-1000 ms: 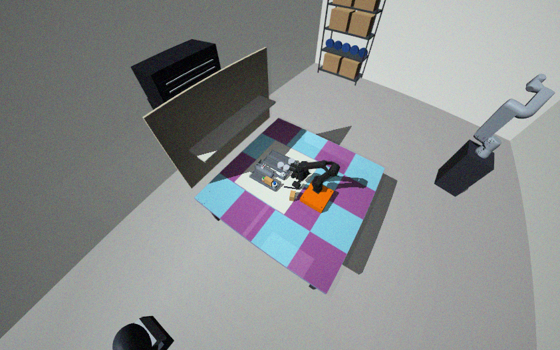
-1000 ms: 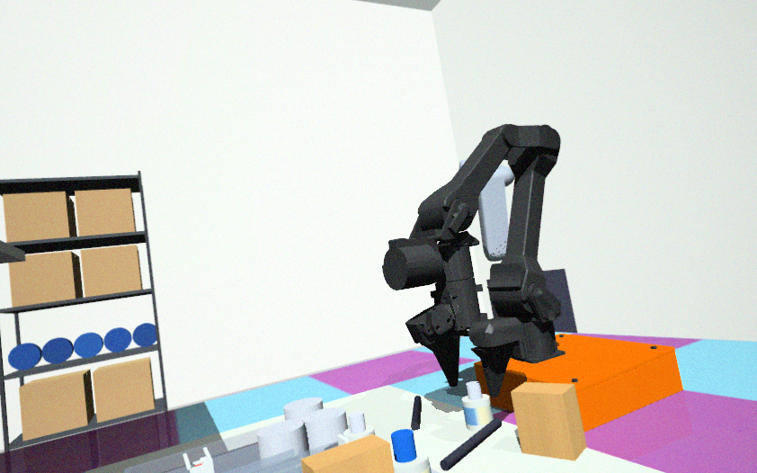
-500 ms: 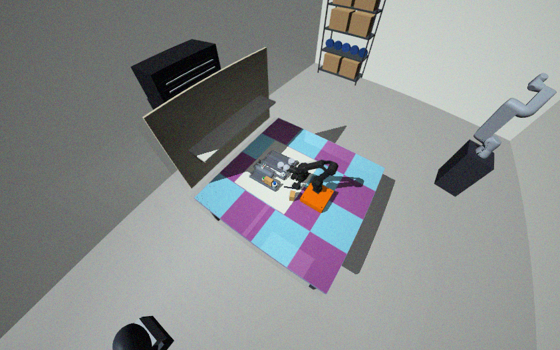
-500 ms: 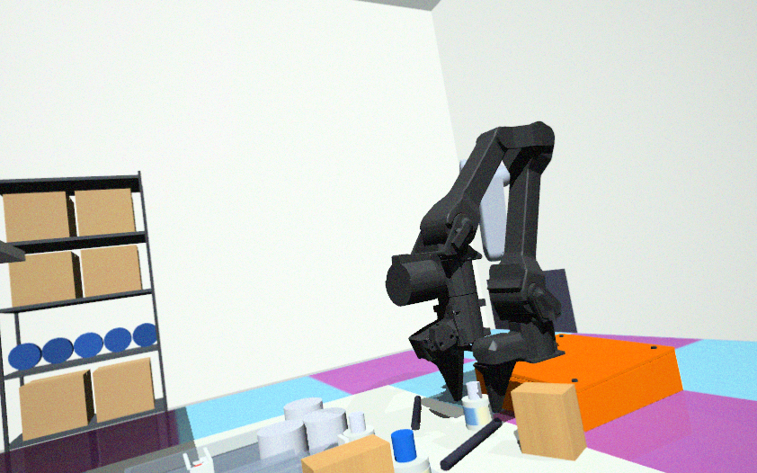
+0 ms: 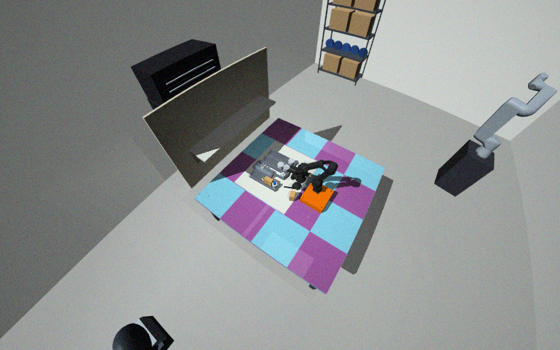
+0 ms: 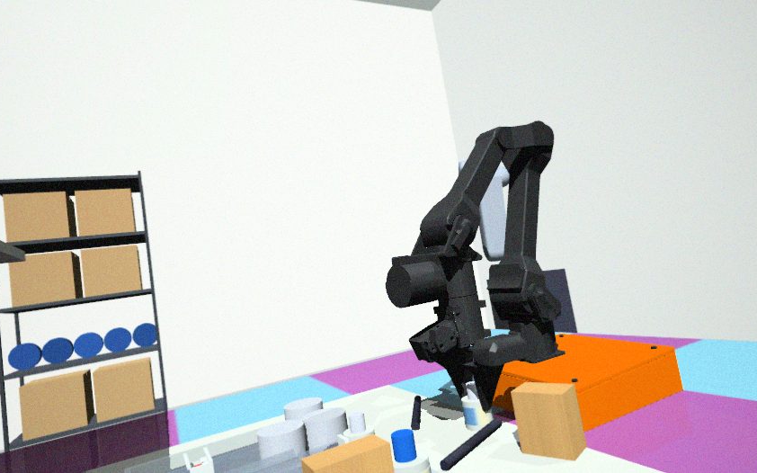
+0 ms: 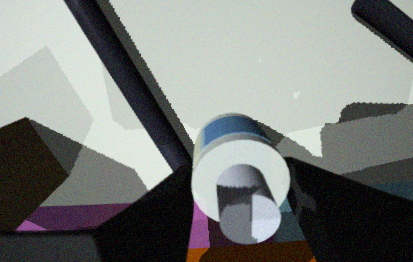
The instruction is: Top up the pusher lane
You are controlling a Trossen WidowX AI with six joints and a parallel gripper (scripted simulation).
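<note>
My gripper tip is now 130 mm to the right of the wooden block, 20 mm past it and 10 mm below it.
</note>
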